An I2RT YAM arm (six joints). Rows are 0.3 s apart.
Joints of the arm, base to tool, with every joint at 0 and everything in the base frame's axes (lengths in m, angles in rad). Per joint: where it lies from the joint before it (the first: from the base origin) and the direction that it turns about. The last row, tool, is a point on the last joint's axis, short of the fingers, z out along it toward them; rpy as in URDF.
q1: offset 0 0 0.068 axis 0 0 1
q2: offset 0.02 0.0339 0.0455 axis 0 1 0
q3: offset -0.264 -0.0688 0 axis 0 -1 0
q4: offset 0.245 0.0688 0.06 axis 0 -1 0
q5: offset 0.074 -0.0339 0.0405 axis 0 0 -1
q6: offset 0.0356 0 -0.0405 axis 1 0 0
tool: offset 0 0 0 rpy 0 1.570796 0
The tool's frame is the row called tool.
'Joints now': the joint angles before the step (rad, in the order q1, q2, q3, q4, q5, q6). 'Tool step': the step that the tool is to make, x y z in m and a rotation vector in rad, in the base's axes. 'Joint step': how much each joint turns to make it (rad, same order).
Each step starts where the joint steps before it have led.
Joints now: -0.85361, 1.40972, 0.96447, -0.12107, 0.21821, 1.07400
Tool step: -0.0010, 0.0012, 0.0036, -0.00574, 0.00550, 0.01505
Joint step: -0.00091, -0.00994, 0.00503, -0.01095, -0.00925, -0.01558
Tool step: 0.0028, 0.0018, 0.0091, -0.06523, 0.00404, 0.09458
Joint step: 0.00440, -0.01555, 0.00124, 0.04538, -0.05450, -0.08674
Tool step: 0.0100, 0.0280, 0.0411, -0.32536, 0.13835, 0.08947
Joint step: 0.10209, -0.09633, 0.00766, 0.10170, 0.13775, -0.30321
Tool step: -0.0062, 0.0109, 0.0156, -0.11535, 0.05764, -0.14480
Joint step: 0.03656, -0.04761, -0.00007, 0.01729, 0.20747, -0.07925
